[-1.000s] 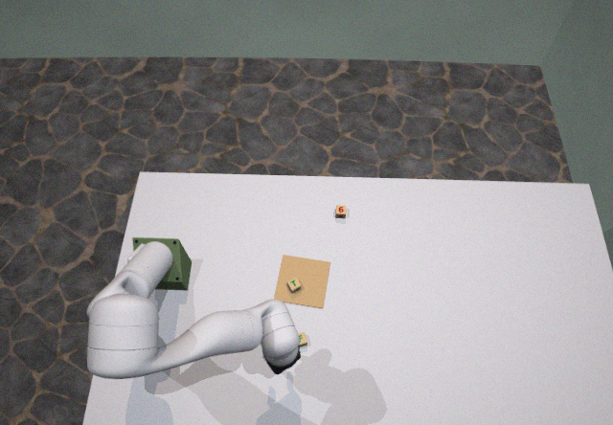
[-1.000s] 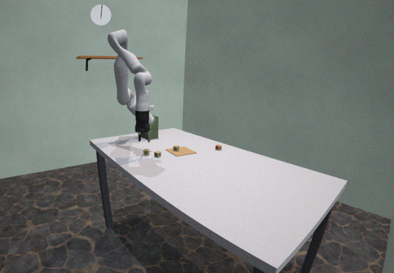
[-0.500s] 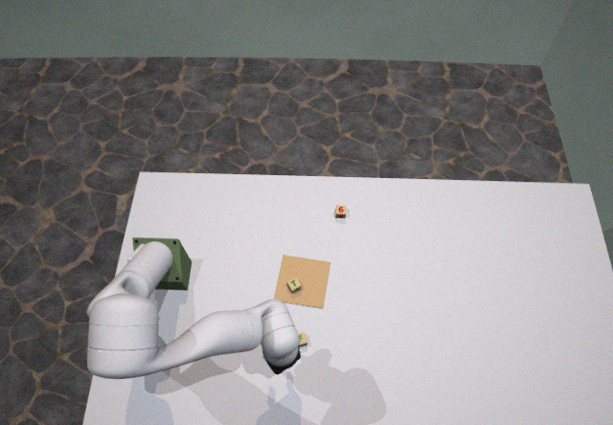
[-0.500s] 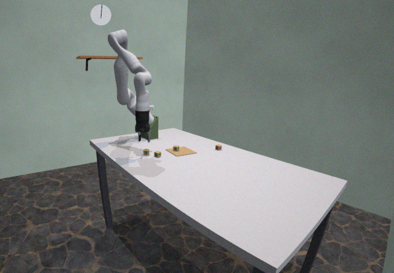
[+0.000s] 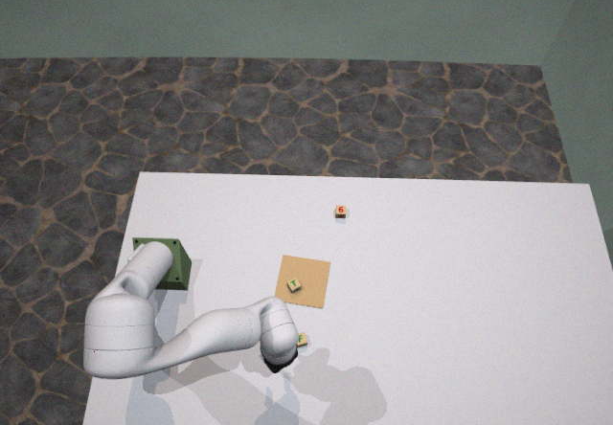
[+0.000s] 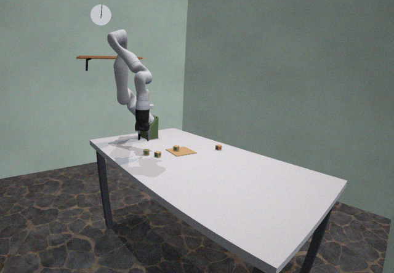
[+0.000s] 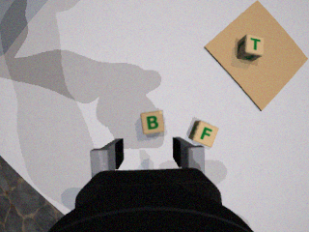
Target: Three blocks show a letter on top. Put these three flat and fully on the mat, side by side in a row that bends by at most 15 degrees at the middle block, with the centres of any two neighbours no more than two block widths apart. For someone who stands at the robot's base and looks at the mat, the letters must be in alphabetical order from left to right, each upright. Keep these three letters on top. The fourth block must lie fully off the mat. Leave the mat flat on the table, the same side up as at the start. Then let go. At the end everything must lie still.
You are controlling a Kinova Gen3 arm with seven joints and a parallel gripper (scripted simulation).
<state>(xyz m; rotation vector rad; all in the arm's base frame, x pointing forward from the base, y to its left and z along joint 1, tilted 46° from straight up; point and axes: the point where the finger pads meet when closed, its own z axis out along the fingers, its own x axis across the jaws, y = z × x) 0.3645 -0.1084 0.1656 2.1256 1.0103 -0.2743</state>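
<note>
Right now the B block is 100 mm below my hand, 20 mm to the left of it and 20 mm behind it. Also, from my hand: tan mat: 230 mm to the left, 110 mm below, 20 mm ahead; 6 block: 460 mm to the left, 100 mm below, 100 mm ahead; F block: 100 mm below, 60 mm to the left, 50 mm ahead.
</note>
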